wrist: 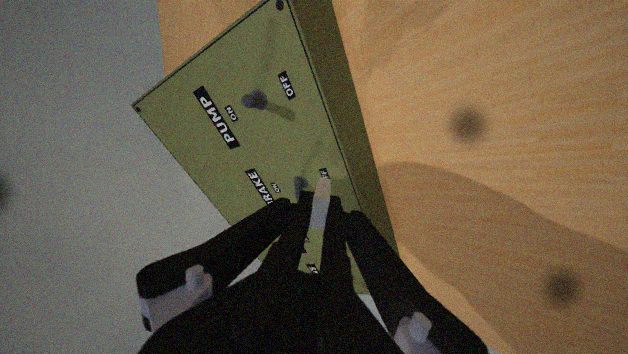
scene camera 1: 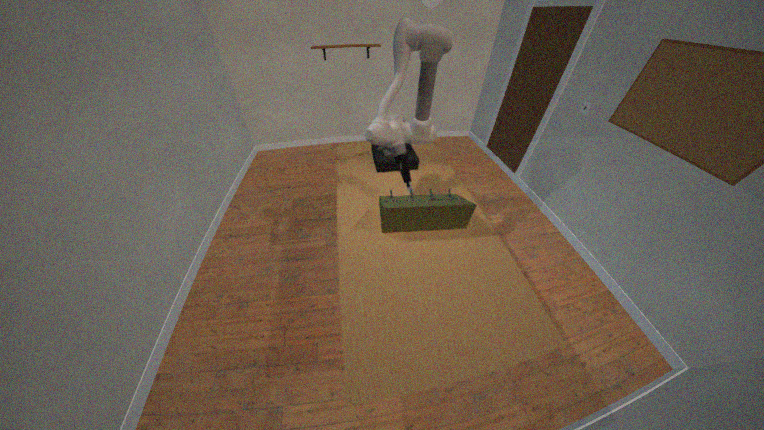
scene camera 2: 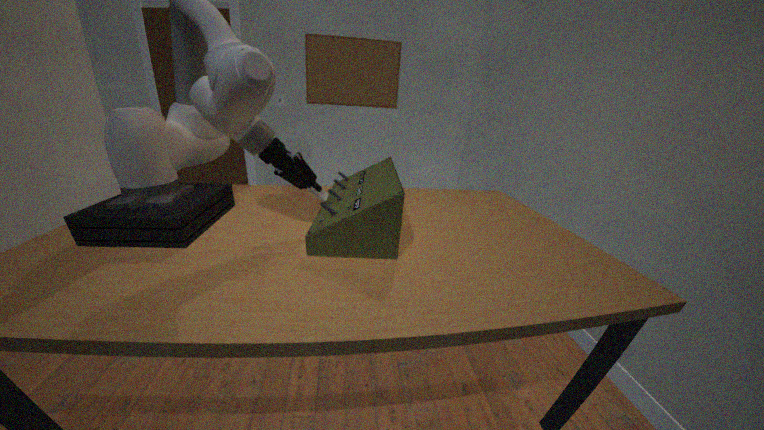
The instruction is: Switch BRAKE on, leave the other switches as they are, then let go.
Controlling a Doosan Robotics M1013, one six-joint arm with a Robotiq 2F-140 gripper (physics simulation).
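Frame: origin at the arm's base, x ahead, y left, z up, level; millimetres.
Seen in the pictures: gripper, fingertip midpoint: (wrist: 323,189) (scene camera 1: 411,192) (scene camera 2: 326,198); arm's base, link origin: (scene camera 2: 154,197).
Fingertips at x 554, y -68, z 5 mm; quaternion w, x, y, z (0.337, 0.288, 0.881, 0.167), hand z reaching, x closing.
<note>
Pixels of each thing's top centre, then the offset from my fingertips to it. Level surfaces: height alone.
- BRAKE lever, top centre: (wrist: 290,199) (scene camera 2: 334,188) dx +26, dy -11, dz +36 mm
- PUMP lever, top centre: (wrist: 237,107) dx +0, dy -128, dz +36 mm
- table, surface height: dz -97 mm
The green sloped switch box (scene camera 1: 427,216) (scene camera 2: 368,229) (wrist: 175,125) stands on the table, with a row of levers on its slanted face. The BRAKE lever (scene camera 2: 335,194) (wrist: 300,185) is second from the PUMP end. Its label (wrist: 258,184) is partly covered by the gripper in the wrist view. I cannot tell for sure which way this lever leans. My gripper (scene camera 1: 410,189) (scene camera 2: 323,196) (wrist: 323,189) is shut and empty. Its pale tips are right beside the BRAKE lever, on its OFF side; contact is unclear. The PUMP lever (wrist: 255,99) stands apart from the gripper.
Two more levers stand past BRAKE, at the right of the row in scene camera 1: the third (scene camera 1: 431,193) and the fourth (scene camera 1: 449,192). The black robot base (scene camera 2: 149,227) is on the table (scene camera 2: 507,277), on the side that the levers face. A brown board (scene camera 2: 352,69) hangs on the wall.
</note>
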